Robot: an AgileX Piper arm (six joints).
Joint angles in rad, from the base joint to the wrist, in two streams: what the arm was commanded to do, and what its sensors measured. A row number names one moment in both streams.
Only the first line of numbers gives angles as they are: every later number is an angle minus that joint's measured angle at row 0.
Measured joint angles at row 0:
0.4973 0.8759 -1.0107 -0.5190 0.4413 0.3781
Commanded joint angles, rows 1 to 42:
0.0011 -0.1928 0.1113 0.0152 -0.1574 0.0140
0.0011 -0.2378 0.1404 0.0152 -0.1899 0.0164
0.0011 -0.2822 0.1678 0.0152 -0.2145 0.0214
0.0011 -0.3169 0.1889 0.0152 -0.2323 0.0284
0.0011 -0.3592 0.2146 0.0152 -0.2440 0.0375
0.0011 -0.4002 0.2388 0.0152 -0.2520 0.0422
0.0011 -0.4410 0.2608 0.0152 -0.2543 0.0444
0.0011 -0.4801 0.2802 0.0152 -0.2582 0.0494
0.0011 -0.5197 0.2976 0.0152 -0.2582 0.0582
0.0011 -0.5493 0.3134 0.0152 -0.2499 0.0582
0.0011 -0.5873 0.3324 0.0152 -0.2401 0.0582
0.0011 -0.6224 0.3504 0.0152 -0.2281 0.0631
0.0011 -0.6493 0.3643 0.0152 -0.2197 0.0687
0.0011 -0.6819 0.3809 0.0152 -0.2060 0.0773
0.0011 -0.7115 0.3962 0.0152 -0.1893 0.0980
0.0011 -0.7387 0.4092 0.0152 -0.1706 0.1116
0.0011 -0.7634 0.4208 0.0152 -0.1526 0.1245
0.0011 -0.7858 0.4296 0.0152 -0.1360 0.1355
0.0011 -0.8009 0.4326 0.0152 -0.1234 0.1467
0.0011 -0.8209 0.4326 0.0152 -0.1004 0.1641
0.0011 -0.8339 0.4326 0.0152 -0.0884 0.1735
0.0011 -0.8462 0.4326 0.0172 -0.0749 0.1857
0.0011 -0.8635 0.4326 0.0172 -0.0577 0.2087
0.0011 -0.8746 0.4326 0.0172 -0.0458 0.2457
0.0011 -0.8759 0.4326 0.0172 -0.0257 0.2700
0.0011 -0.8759 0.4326 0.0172 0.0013 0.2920
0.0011 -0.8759 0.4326 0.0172 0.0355 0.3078
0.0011 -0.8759 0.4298 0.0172 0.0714 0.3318
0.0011 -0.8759 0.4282 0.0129 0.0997 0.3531
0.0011 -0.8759 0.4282 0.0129 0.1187 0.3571
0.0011 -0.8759 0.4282 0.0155 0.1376 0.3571
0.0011 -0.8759 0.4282 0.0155 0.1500 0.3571
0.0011 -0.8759 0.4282 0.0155 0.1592 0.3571
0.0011 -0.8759 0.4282 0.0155 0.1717 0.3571
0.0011 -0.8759 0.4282 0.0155 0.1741 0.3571
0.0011 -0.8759 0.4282 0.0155 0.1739 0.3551
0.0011 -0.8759 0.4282 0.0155 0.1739 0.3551
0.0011 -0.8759 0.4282 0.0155 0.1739 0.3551
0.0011 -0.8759 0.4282 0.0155 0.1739 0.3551
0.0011 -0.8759 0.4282 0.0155 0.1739 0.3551
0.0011 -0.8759 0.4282 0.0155 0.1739 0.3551
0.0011 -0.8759 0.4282 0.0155 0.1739 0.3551
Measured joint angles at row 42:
0.0000 -0.8710 0.4311 0.0179 0.1733 0.3563
